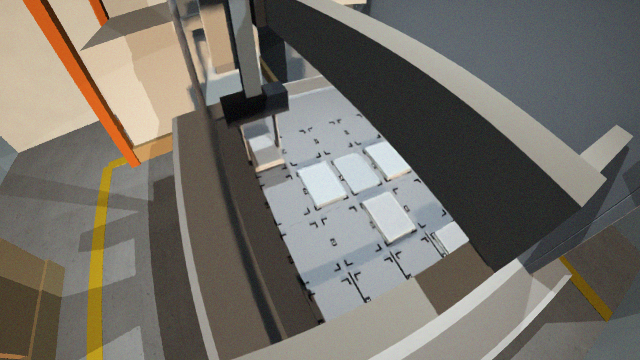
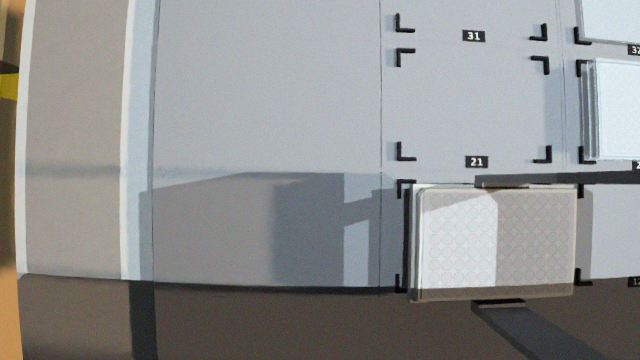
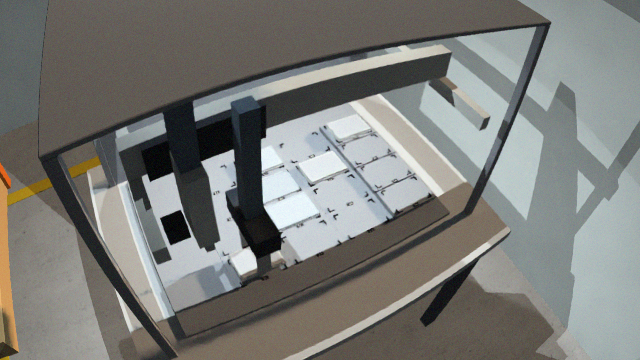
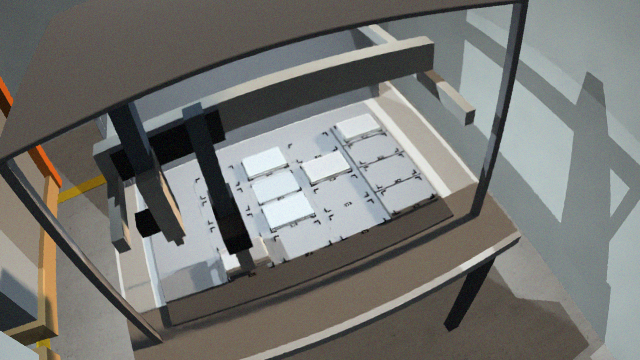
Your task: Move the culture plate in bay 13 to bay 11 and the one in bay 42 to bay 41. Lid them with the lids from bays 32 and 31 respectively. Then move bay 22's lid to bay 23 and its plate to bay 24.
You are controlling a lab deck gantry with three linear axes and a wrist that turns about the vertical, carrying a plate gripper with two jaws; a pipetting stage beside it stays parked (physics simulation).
Labels:
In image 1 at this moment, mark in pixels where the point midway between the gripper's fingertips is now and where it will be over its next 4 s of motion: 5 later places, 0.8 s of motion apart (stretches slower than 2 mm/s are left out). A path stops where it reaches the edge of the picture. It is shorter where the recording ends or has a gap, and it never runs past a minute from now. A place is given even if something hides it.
The gripper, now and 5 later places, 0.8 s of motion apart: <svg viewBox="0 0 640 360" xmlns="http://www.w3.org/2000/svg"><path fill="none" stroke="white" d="M263 150L264 156L263 149L261 138L259 128L256 116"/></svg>

